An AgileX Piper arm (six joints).
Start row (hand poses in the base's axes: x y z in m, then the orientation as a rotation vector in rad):
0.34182, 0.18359, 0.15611, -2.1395, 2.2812, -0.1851
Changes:
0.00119, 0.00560, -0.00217, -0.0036, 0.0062, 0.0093
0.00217, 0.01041, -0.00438, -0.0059, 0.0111, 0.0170
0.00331, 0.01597, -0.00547, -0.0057, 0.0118, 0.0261
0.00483, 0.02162, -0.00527, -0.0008, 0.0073, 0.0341
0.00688, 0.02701, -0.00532, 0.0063, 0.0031, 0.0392
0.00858, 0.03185, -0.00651, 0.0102, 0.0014, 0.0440
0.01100, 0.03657, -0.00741, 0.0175, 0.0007, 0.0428
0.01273, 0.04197, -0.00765, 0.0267, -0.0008, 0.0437
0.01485, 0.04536, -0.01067, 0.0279, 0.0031, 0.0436
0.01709, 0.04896, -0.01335, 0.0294, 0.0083, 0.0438
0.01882, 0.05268, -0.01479, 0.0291, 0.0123, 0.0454
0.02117, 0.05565, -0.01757, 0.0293, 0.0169, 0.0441
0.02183, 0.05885, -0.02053, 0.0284, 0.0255, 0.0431
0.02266, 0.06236, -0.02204, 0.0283, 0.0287, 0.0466
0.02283, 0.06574, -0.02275, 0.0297, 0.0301, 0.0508
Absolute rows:
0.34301, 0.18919, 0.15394, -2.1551, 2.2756, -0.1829
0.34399, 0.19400, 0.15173, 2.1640, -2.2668, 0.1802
0.34513, 0.19956, 0.15064, 2.1745, -2.2571, 0.1791
0.34665, 0.20521, 0.15084, -2.1814, 2.2471, -0.1782
0.34870, 0.21060, 0.15079, -2.1810, 2.2363, -0.1741
0.35040, 0.21544, 0.14960, -2.1833, 2.2285, -0.1712
0.35282, 0.22016, 0.14870, -2.1781, 2.2266, -0.1633
0.35455, 0.22556, 0.14846, -2.1737, 2.2211, -0.1541
0.35667, 0.22895, 0.14544, -2.1753, 2.2228, -0.1487
0.35891, 0.23255, 0.14276, -2.1778, 2.2246, -0.1416
0.36064, 0.23627, 0.14132, -2.1820, 2.2250, -0.1378
0.36299, 0.23924, 0.13854, -2.1832, 2.2287, -0.1328
0.36365, 0.24244, 0.13558, -2.1876, 2.2346, -0.1249
0.36448, 0.24595, 0.13407, -2.1933, 2.2323, -0.1217
0.36465, 0.24933, 0.13336, -2.1979, 2.2276, -0.1185

